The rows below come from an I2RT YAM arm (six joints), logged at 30 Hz.
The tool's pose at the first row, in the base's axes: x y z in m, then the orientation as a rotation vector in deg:
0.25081, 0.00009, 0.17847, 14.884, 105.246, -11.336
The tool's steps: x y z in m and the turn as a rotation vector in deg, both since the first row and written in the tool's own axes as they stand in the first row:
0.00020, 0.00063, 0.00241, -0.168, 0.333, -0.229
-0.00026, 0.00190, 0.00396, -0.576, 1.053, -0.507
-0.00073, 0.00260, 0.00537, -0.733, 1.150, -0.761
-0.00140, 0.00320, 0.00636, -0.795, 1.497, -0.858
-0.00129, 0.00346, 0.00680, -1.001, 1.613, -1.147
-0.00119, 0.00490, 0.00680, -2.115, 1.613, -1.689
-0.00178, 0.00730, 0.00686, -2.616, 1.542, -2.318
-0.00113, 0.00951, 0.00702, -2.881, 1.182, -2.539
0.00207, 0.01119, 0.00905, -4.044, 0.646, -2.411
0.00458, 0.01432, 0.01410, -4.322, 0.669, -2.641
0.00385, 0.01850, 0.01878, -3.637, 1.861, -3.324
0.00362, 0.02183, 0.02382, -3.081, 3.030, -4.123
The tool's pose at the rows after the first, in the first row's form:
0.25316, 0.00006, 0.17761, 14.604, 105.622, -11.307
0.25506, 0.00083, 0.17762, 14.165, 106.402, -11.053
0.25668, 0.00109, 0.17768, 13.835, 106.547, -11.074
0.25794, 0.00135, 0.17805, 13.750, 106.909, -11.050
0.25839, 0.00149, 0.17783, 13.356, 107.080, -11.049
0.25877, 0.00288, 0.17773, 12.077, 107.216, -10.393
0.25965, 0.00513, 0.17828, 11.137, 107.262, -10.373
0.26024, 0.00726, 0.17760, 10.702, 106.948, -10.318
0.26173, 0.00857, 0.17396, 9.937, 106.439, -9.207
0.26659, 0.01041, 0.17015, 9.534, 106.504, -9.107
0.27227, 0.01312, 0.16956, 9.535, 107.763, -10.093
0.27791, 0.01495, 0.16838, 9.332, 109.016, -11.048

